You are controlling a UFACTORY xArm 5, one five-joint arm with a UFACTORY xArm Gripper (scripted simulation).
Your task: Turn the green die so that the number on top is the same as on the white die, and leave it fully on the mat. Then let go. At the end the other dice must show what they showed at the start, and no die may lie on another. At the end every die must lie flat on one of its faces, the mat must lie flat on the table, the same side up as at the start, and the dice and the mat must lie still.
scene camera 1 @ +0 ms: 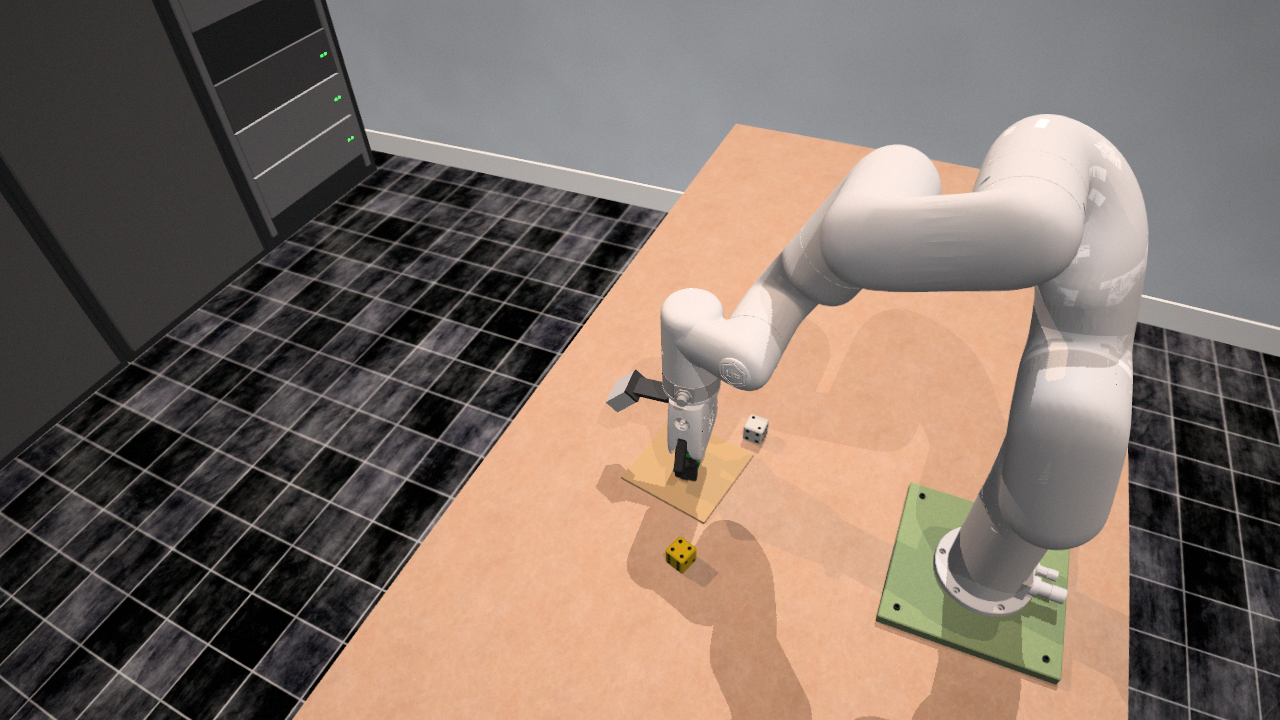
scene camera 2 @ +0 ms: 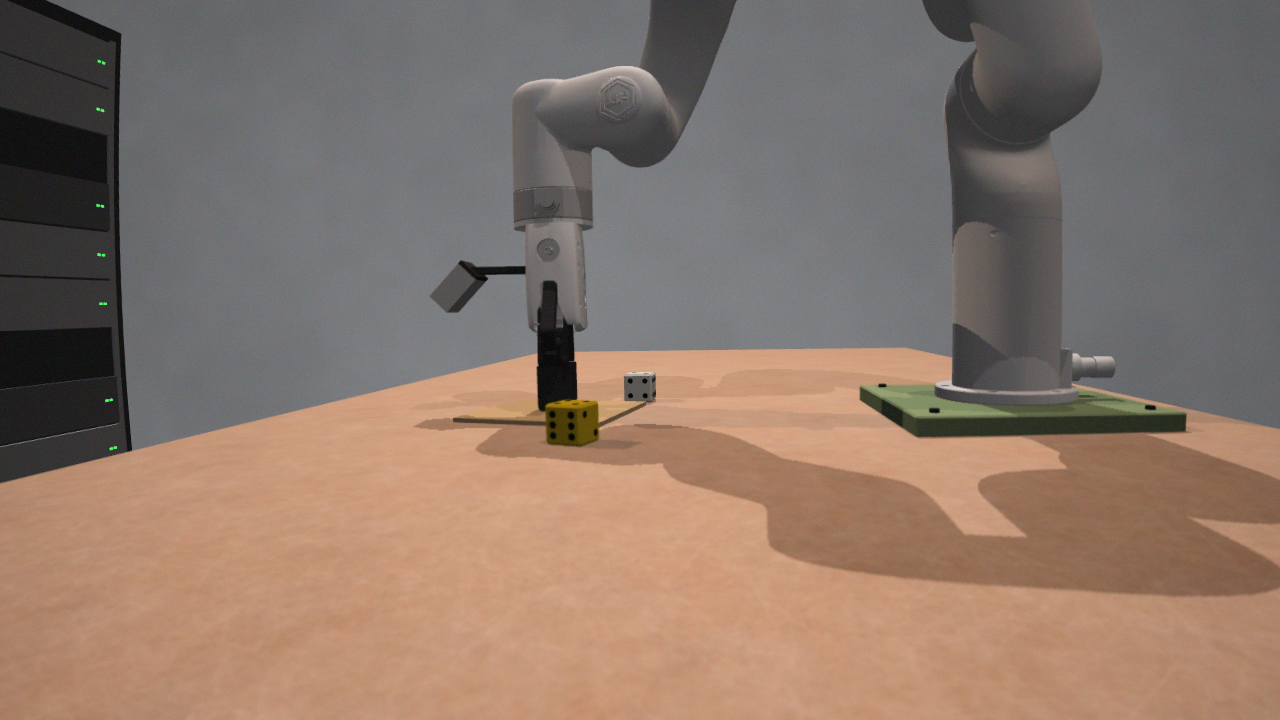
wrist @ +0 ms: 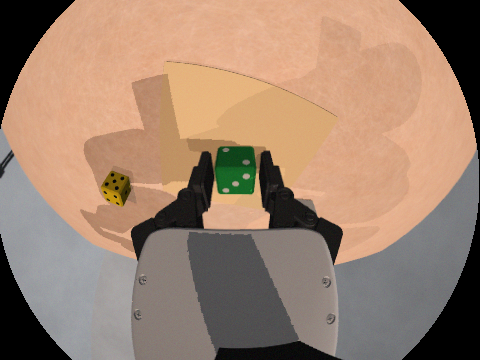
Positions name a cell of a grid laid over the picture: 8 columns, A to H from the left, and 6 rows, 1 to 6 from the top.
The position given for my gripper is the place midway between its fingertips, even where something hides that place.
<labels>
My gripper shows in scene camera 1 (E4), in scene camera 2 (D4) and in the wrist view (D3). A yellow die shows in scene camera 1 (E5), in scene camera 2 (D4) and in the wrist view (B4).
</labels>
